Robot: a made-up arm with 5 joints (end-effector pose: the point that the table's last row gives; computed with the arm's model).
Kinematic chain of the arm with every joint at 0, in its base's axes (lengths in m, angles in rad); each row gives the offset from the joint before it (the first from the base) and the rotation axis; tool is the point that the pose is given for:
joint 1: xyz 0 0 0.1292 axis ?
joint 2: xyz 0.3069 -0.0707 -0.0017 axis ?
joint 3: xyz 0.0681 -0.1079 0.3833 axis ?
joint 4: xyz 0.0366 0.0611 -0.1 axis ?
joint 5: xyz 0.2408 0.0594 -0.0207 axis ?
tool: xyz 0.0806 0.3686 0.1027
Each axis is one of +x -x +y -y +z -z.
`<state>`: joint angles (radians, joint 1 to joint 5).
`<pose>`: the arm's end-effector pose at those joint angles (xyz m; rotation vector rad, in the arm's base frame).
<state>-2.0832 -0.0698 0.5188 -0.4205 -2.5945</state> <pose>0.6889 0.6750 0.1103 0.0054 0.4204 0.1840</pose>
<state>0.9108 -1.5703 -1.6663 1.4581 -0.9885</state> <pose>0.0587 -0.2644 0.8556 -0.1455 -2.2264 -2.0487</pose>
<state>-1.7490 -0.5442 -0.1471 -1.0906 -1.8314</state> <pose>0.4075 0.7332 0.2789 0.4970 0.6225 0.9104</pose>
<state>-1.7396 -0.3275 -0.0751 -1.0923 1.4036</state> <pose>0.7990 0.3662 -0.2166 -2.4777 -1.4052 0.5948</pose>
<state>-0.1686 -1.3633 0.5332 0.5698 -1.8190</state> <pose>0.5886 0.4875 0.4594 0.6748 1.0093 0.5253</pose>
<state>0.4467 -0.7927 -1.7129 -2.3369 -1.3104</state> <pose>0.0454 -0.5329 0.4433 -2.1448 1.8939 0.9270</pose>
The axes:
joint 1: +x
joint 2: -z
joint 3: -x
joint 4: +y
joint 5: -x

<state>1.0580 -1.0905 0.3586 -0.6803 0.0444</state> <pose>0.0900 -0.1125 0.6465 0.8919 -1.3430 0.5910</pose>
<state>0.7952 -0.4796 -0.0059 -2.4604 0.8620</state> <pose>0.1571 -0.3216 0.7555 0.5586 -1.7638 -1.6270</pose>
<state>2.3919 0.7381 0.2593 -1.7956 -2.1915</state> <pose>0.0135 -0.3082 -0.3845 -2.0093 1.9603 0.5711</pose>
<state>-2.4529 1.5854 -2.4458 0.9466 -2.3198</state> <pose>0.5146 0.6788 0.1100 1.5581 0.9710 0.6404</pose>
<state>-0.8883 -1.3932 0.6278 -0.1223 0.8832</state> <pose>0.3206 0.1545 -0.2440 -1.8074 -0.6394 1.6579</pose>
